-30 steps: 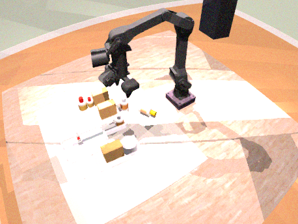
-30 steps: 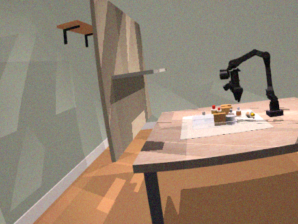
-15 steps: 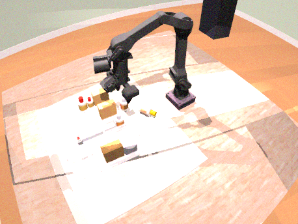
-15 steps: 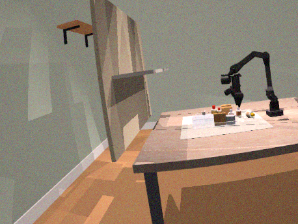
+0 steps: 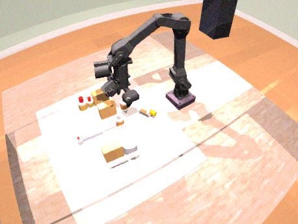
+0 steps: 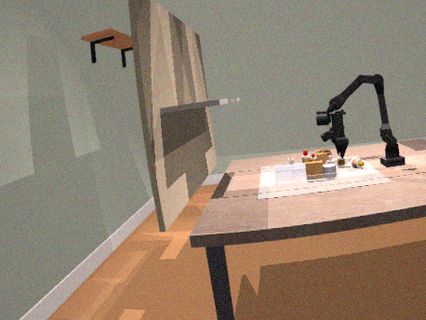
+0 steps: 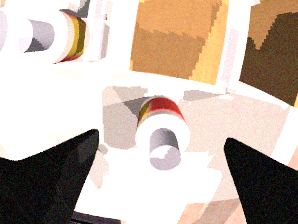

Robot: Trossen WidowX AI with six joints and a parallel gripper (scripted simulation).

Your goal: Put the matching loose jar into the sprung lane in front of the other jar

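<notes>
My gripper tip is now 210 mm to the right of the grey cylinder, 70 mm short of it and 20 mm above it. Also, from my gripper tip: pusher lane: 200 mm ahead, 110 mm to the left, 30 mm below; red mark: 240 mm ahead, 130 mm to the left, 20 mm above.
</notes>
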